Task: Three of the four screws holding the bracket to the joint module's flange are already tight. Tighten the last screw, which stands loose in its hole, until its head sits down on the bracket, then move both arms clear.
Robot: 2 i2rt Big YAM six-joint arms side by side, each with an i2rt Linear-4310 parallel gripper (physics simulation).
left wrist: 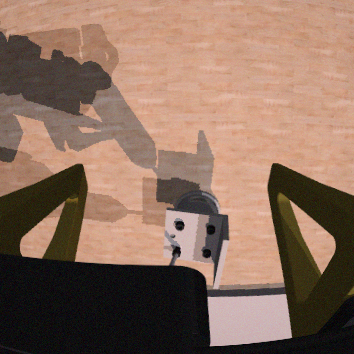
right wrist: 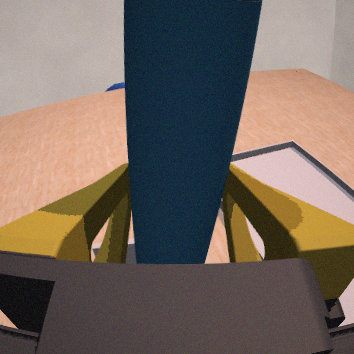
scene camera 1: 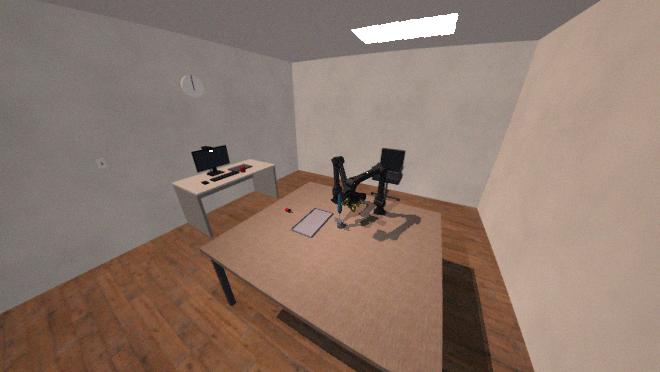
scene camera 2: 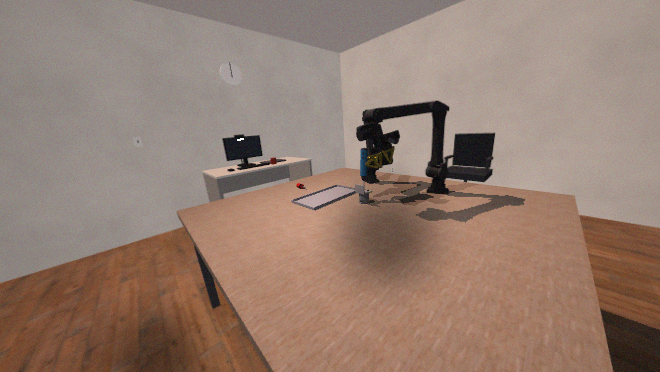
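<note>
The joint module stands on the table with the pale bracket on top. Four dark screw spots show on the bracket in the left wrist view. A thin shaft reaches the lower-left screw; whether its head is seated is too small to tell. My right gripper is shut on the blue screwdriver handle, which is upright above the bracket. My left gripper is open and empty, high above the bracket, its fingers apart on either side in its wrist view.
A shallow tray lies beside the module. A small red object lies on the table beyond the tray. Both arms are close together over the module. A blue object shows partly behind the handle.
</note>
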